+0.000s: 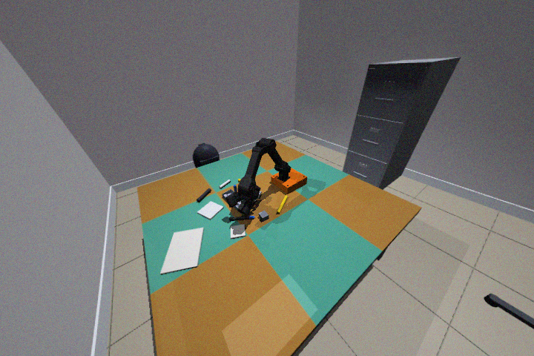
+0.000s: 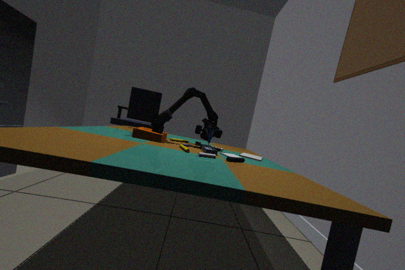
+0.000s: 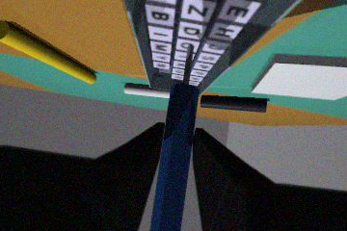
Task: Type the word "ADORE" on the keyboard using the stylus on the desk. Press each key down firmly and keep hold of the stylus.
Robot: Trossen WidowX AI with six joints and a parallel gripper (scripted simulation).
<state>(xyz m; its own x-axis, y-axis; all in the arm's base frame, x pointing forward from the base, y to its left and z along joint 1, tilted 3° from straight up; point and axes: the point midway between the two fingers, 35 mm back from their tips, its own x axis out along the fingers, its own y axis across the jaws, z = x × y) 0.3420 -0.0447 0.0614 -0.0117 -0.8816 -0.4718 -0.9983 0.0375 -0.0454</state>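
Now: gripper tip 13 cm to the right of the blue pen, 7 cm above it and 4 cm short of it. Also, from my gripper tip: blue stylus (1 cm below); then white pad (17 cm to the left, 13 cm ahead, 8 cm below); then grey cube (19 cm to the left, 7 cm below, 3 cm behind).
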